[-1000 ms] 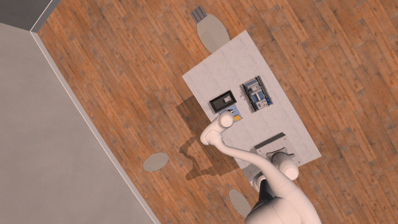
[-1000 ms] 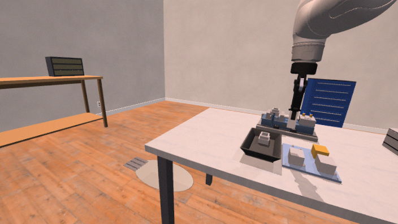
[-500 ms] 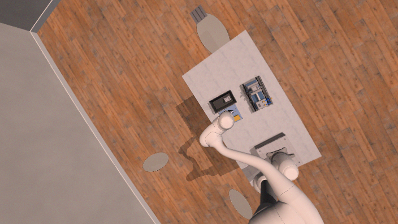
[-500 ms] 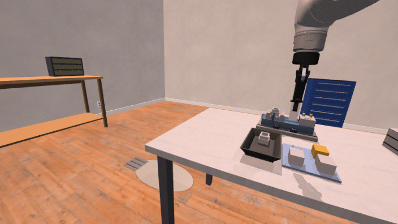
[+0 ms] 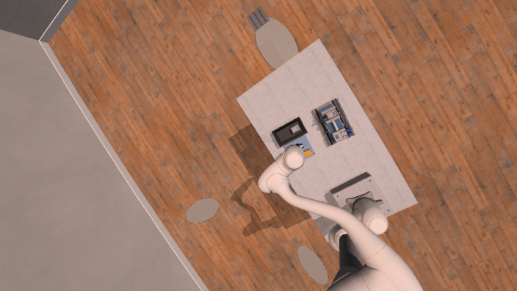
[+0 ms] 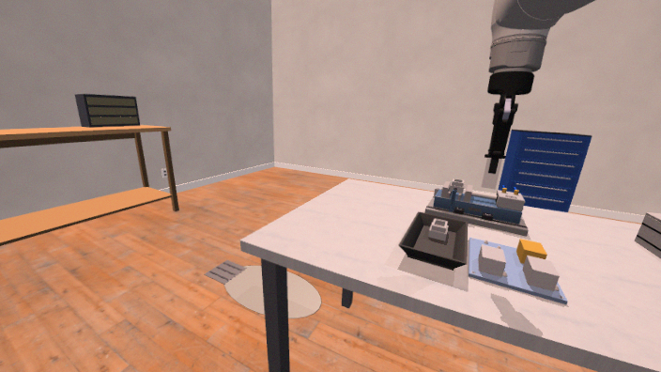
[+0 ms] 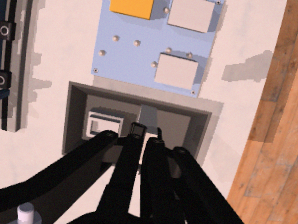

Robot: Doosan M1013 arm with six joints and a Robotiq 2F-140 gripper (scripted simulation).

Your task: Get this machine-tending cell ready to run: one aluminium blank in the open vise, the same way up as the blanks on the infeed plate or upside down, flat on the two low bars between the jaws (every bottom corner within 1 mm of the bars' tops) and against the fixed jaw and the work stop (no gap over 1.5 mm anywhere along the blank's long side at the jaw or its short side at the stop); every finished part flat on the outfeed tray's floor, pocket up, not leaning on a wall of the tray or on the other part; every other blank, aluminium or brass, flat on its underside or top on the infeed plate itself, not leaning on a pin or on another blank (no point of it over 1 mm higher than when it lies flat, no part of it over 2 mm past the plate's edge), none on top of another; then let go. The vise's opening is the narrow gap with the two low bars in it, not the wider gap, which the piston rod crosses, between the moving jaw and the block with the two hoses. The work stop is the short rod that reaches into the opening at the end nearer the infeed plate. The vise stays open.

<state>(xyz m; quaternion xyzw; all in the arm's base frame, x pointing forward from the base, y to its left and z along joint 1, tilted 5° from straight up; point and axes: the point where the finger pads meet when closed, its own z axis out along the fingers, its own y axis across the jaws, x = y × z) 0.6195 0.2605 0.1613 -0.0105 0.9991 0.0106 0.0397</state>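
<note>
My hand is 80 mm short of the dark work stop rod, 270 mm to the left of it and 120 mm above it. The rest, counted from my hand: infeed plate (80 mm behind, 10 mm to the right, 210 mm below); brass blank (120 mm behind, 60 mm to the right, 190 mm below); piston rod (10 mm behind, 320 mm to the right, 130 mm below).
</note>
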